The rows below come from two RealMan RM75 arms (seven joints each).
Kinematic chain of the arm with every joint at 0, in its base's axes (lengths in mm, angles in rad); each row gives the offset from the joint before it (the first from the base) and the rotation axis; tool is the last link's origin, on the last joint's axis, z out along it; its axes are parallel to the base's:
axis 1: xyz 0 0 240.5 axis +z
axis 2: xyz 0 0 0 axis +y
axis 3: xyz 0 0 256 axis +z
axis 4: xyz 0 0 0 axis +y
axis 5: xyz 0 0 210 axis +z
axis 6: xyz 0 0 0 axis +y
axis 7: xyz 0 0 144 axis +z
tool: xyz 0 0 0
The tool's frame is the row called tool.
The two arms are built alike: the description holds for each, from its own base.
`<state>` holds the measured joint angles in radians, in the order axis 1, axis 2, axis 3, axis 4, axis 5, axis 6, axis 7, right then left.
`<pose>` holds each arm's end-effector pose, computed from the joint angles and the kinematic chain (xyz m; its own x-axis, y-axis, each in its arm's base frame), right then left.
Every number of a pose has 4 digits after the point.
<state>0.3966 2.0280 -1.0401 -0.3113 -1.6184 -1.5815 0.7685 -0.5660 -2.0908 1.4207 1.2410 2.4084 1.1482 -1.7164</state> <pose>0.2919 0.2548 -0.0463 0.8124 -0.0861 -0.5767 -0.2290 -0.9567 -0.1798 -0.1712 0.3855 -0.0224 0.9677 -0.0770 -0.2399 -0.1700 -0.9025 -0.3958</pose>
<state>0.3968 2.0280 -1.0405 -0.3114 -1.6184 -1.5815 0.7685 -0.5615 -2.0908 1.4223 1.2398 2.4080 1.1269 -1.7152</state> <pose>0.2919 0.2548 -0.0463 0.8126 -0.0859 -0.5765 -0.2285 -0.9568 -0.1795 -0.1722 0.3872 -0.0217 0.9683 -0.0753 -0.2381 -0.1709 -0.8948 -0.4124</pose>
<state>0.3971 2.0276 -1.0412 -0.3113 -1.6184 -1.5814 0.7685 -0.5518 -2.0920 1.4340 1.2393 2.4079 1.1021 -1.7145</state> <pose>0.2919 0.2549 -0.0463 0.8130 -0.0857 -0.5759 -0.2279 -0.9570 -0.1793 -0.1738 0.3872 -0.0233 0.9681 -0.0756 -0.2387 -0.1740 -0.8886 -0.4245</pose>
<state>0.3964 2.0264 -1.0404 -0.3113 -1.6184 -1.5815 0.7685 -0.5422 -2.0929 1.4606 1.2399 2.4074 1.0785 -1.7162</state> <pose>0.2924 0.2549 -0.0457 0.8133 -0.0859 -0.5754 -0.2288 -0.9566 -0.1805 -0.1741 0.3854 -0.0278 0.9662 -0.0844 -0.2437 -0.1848 -0.8858 -0.4256</pose>
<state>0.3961 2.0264 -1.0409 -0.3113 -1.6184 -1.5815 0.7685 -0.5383 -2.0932 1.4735 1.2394 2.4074 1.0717 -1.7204</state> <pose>0.2925 0.2547 -0.0458 0.8134 -0.0862 -0.5753 -0.2288 -0.9567 -0.1801 -0.1744 0.3841 -0.0302 0.9656 -0.0856 -0.2456 -0.1862 -0.8870 -0.4227</pose>
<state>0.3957 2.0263 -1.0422 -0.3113 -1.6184 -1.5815 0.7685 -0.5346 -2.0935 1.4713 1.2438 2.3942 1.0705 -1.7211</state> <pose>0.2926 0.2545 -0.0459 0.8137 -0.0867 -0.5747 -0.2285 -0.9569 -0.1792 -0.1732 0.3837 -0.0297 0.9695 -0.0829 -0.2308 -0.1775 -0.8865 -0.4274</pose>
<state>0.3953 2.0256 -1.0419 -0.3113 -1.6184 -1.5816 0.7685 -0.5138 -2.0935 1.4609 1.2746 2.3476 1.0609 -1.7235</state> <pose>0.2929 0.2545 -0.0456 0.8140 -0.0868 -0.5744 -0.2289 -0.9567 -0.1798 -0.1681 0.3828 -0.0244 0.9814 -0.0762 -0.1760 -0.1500 -0.8768 -0.4569</pose>
